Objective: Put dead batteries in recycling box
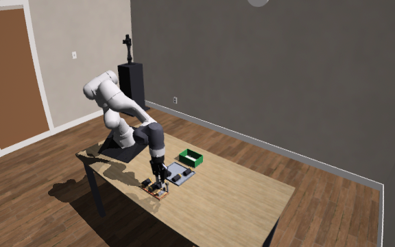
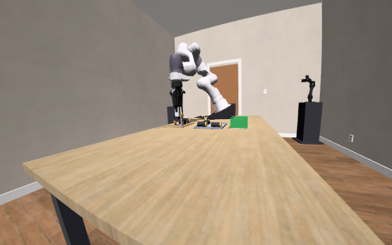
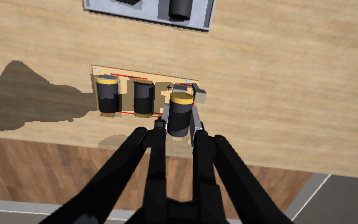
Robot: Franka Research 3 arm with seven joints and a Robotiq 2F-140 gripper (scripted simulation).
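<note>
The bulb lies 30 mm ahead of my hand, 30 mm to the left of it and 30 mm below it. Round my hand: green recycling box: 50 mm behind, 410 mm to the left, 90 mm below; grey tray: 50 mm behind, 220 mm to the left, 100 mm below.
</note>
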